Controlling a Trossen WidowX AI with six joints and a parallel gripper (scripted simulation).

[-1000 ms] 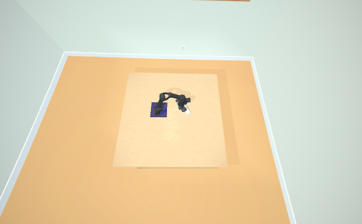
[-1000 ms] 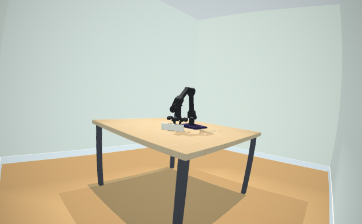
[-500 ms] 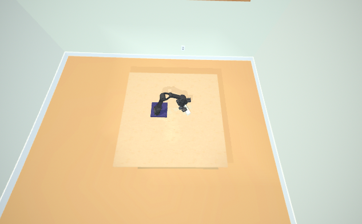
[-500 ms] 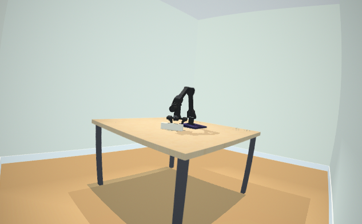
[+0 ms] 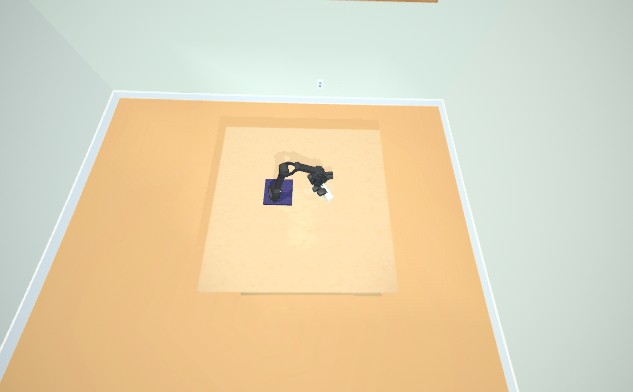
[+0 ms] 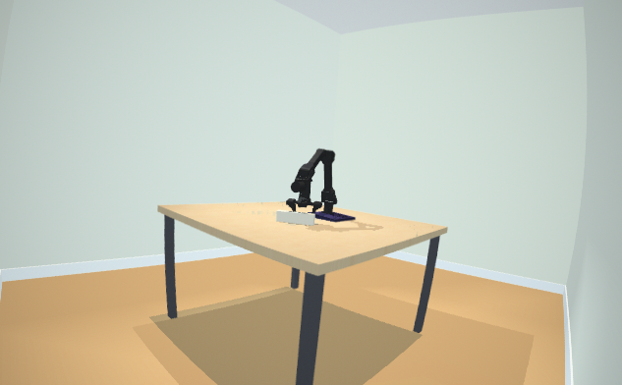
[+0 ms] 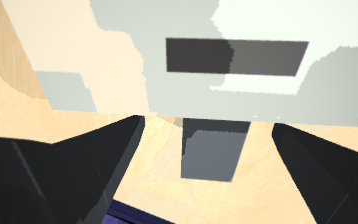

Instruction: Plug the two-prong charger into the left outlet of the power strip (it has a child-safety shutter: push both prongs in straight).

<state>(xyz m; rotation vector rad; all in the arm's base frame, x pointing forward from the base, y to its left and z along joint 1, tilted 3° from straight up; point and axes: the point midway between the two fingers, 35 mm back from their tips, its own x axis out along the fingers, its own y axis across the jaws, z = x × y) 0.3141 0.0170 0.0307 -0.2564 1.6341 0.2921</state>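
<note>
My gripper tip is 20 mm short of the two-prong charger, 10 mm to the right of it and 10 mm below it.
</note>
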